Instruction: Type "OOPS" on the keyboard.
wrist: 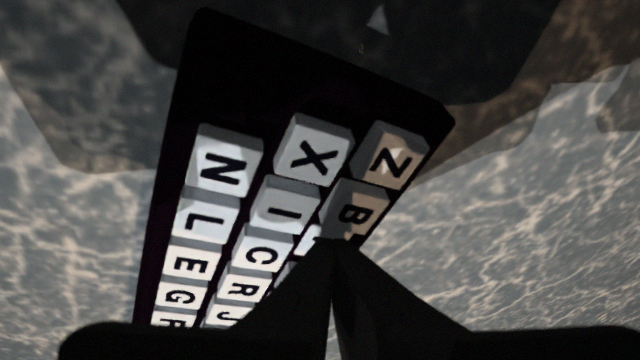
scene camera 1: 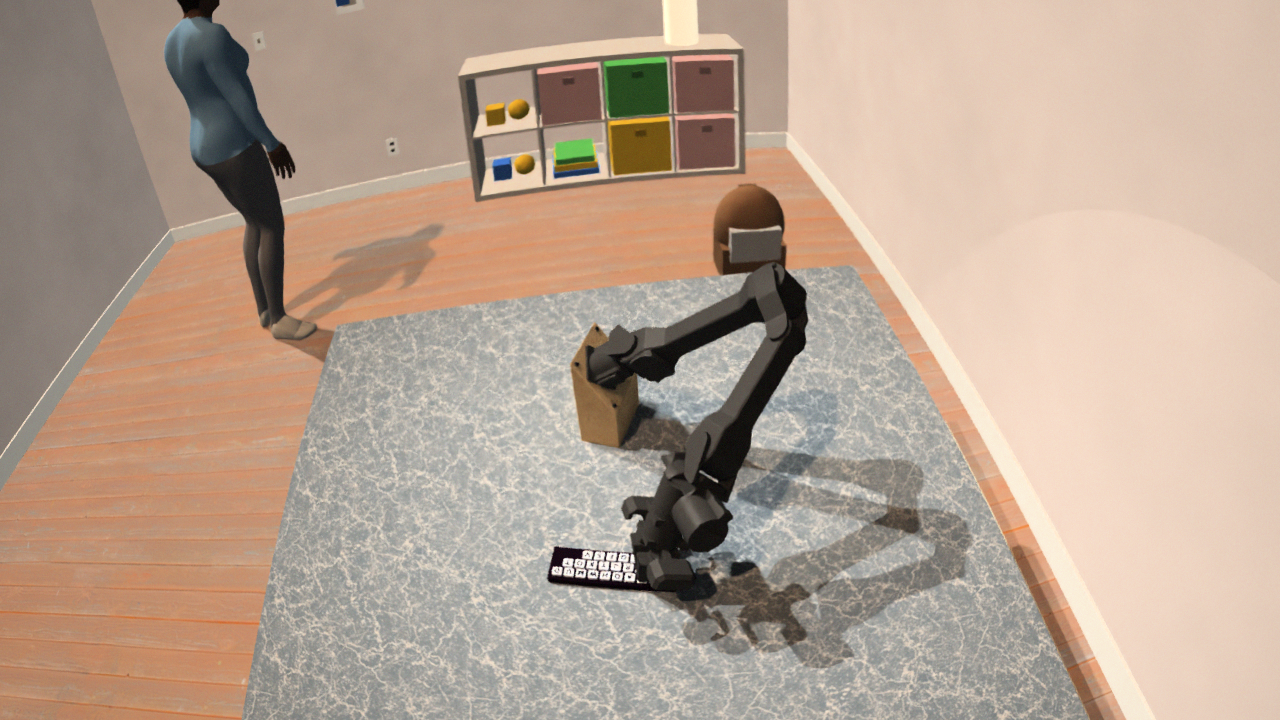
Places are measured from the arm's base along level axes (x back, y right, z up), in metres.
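Pixels of known places: gripper, fingertip midpoint: (wrist: 330,251) (scene camera 1: 640,580); arm's base, link origin: (scene camera 1: 599,368).
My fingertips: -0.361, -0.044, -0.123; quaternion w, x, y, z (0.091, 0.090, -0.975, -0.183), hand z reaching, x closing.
For each thing: its top centre in the pictures, then the offset to it from my fingertips, as dx, dy, dz. Level surfaces: height alone.
- black keyboard, top centre: (wrist: 226,322) (scene camera 1: 612,566) +0.029, +0.041, +0.004
- P key, top centre: (wrist: 323,244) +0.003, -0.002, -0.001
- B key, top centre: (wrist: 355,214) +0.000, -0.021, +0.004
- Z key, top centre: (wrist: 391,163) -0.003, -0.040, +0.004
- X key, top centre: (wrist: 314,158) +0.016, -0.038, +0.004
- I key, top centre: (wrist: 285,213) +0.019, -0.020, +0.004
- patterned mat, surface height: dz -0.013
The black keyboard (scene camera 1: 594,582) (wrist: 230,70) with white letter keys lies on the patterned mat. Its right part is hidden by the gripper in the scene view. My gripper (scene camera 1: 646,578) (wrist: 330,251) is shut and empty, low over the right part of the keyboard. In the wrist view the fingertips cover most of the P key (wrist: 308,241), right beside the B key (wrist: 355,214); whether they touch it I cannot tell. The Z key (wrist: 392,162), X key (wrist: 314,157) and I key (wrist: 285,212) also show. The O and S keys cannot be made out.
The patterned mat (scene camera 1: 402,501) spreads under the arm. A brown wooden block (scene camera 1: 601,416) stands behind the keyboard, by the arm's rear part. A person (scene camera 1: 219,107) stands at the left. A shelf unit (scene camera 1: 604,53) and a brown rounded object (scene camera 1: 748,210) are at the back.
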